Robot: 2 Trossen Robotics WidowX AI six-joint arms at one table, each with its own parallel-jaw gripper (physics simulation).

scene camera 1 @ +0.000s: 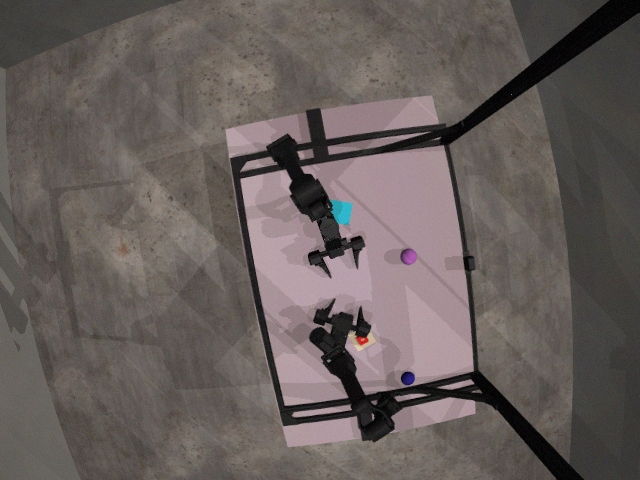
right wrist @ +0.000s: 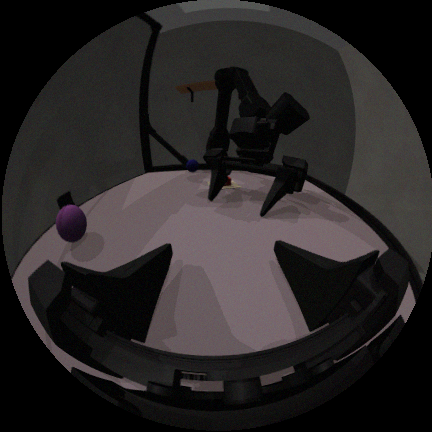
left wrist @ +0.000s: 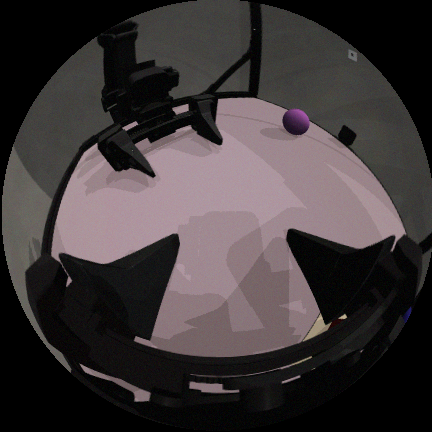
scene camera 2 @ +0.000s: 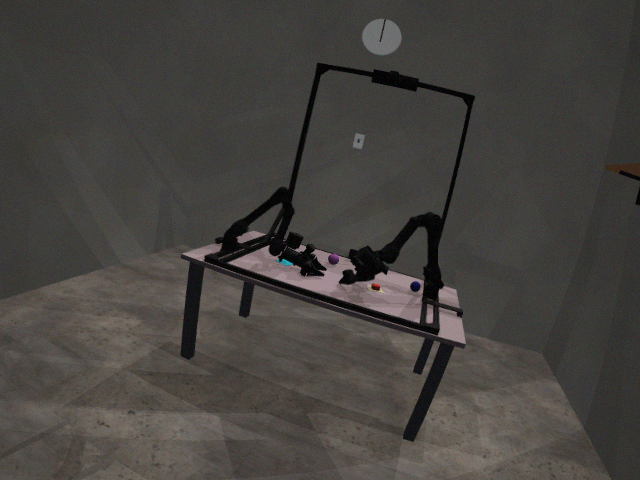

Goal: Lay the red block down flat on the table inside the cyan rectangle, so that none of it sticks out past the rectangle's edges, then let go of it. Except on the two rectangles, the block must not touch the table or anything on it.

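Frame: origin at the left arm's base, x left, y back, z up, level; metres.
Seen in the pictures: left gripper, fingertip midpoint: (scene camera 1: 347, 302) (right wrist: 232, 206) (left wrist: 234, 236); right gripper, fingertip midpoint: (scene camera 1: 344, 273) (right wrist: 223, 247) (left wrist: 189, 155) (scene camera 2: 325, 272); left arm's base, origin of the base link: (scene camera 1: 385, 400) (scene camera 2: 429, 297); right arm's base, origin of the base link: (scene camera 1: 284, 151) (left wrist: 120, 119) (scene camera 2: 228, 250).
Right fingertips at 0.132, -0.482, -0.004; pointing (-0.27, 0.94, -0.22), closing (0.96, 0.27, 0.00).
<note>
Pixels of each thing's top centre, then the offset from my right fingertips to it, as dx, dy, dz. "spot": a spot on its surface instead.
- red block, middle of its top: (right wrist: 222, 176) (scene camera 1: 362, 339) (scene camera 2: 376, 285) -0.052, +0.233, +0.004
- pale yellow rectangle, surface spot: (left wrist: 313, 327) spot: -0.035, +0.203, -0.014
- cyan rectangle, surface spot: (scene camera 1: 343, 212) (scene camera 2: 286, 261) spot: -0.008, -0.202, -0.014
- purple ball, middle of its top: (right wrist: 63, 206) (left wrist: 299, 109) (scene camera 1: 410, 257) (scene camera 2: 334, 254) -0.216, -0.045, +0.040
- dark blue ball, middle of its top: (scene camera 1: 409, 381) (right wrist: 191, 158) (scene camera 2: 416, 281) -0.212, +0.394, +0.036
The red block (scene camera 1: 361, 339) (scene camera 2: 375, 286) (left wrist: 336, 324) (right wrist: 229, 180) lies on the pale yellow rectangle (scene camera 1: 360, 347) (left wrist: 313, 327), partly hidden by a left finger in scene camera 1 and the left wrist view. The cyan rectangle (scene camera 1: 343, 212) (scene camera 2: 283, 262) lies beside the right arm, which covers part of it. My left gripper (scene camera 1: 347, 303) (left wrist: 234, 236) (right wrist: 232, 206) is open and empty above the table, its fingertips up and to the left of the block in scene camera 1. My right gripper (scene camera 1: 344, 273) (scene camera 2: 324, 271) (left wrist: 189, 155) (right wrist: 223, 247) is open and empty, below the cyan rectangle there, facing the left gripper.
A purple ball (scene camera 1: 408, 256) (scene camera 2: 333, 259) (left wrist: 296, 121) (right wrist: 71, 223) is right of both grippers in scene camera 1. A dark blue ball (scene camera 1: 407, 378) (scene camera 2: 415, 286) (right wrist: 192, 165) is below and right of the block there. Black frame bars run around the table.
</note>
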